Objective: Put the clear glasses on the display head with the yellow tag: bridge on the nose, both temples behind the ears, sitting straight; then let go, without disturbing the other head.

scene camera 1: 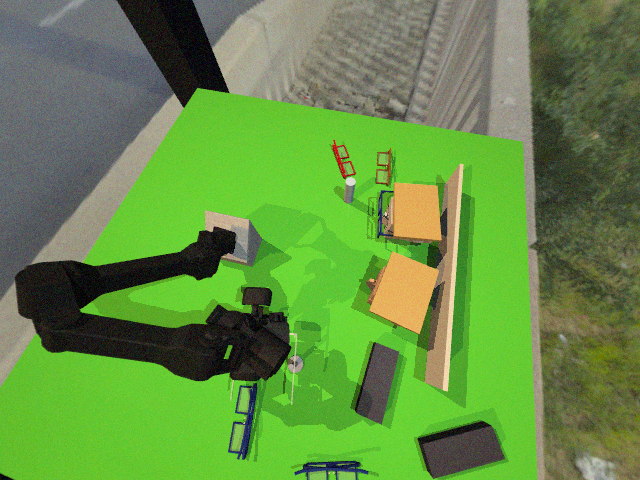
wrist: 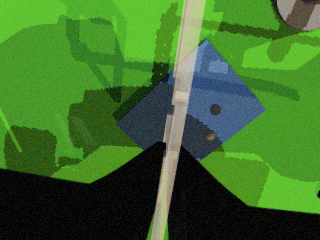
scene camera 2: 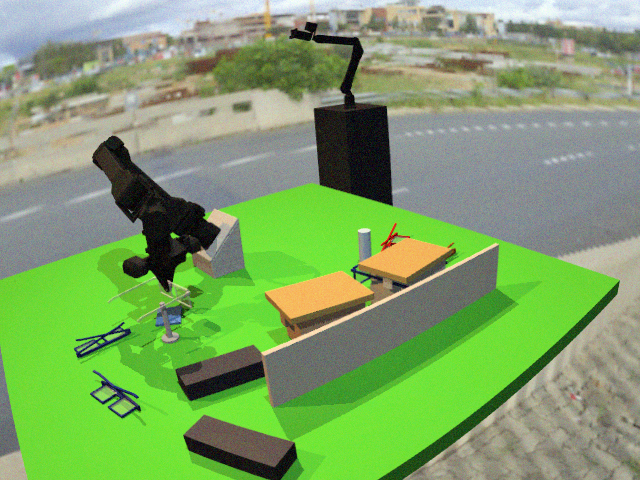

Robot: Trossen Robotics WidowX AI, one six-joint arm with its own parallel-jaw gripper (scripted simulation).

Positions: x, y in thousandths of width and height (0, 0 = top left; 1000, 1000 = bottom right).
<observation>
my gripper: scene camera 1 410, 693; wrist 523, 635; scene camera 2 263, 607
</observation>
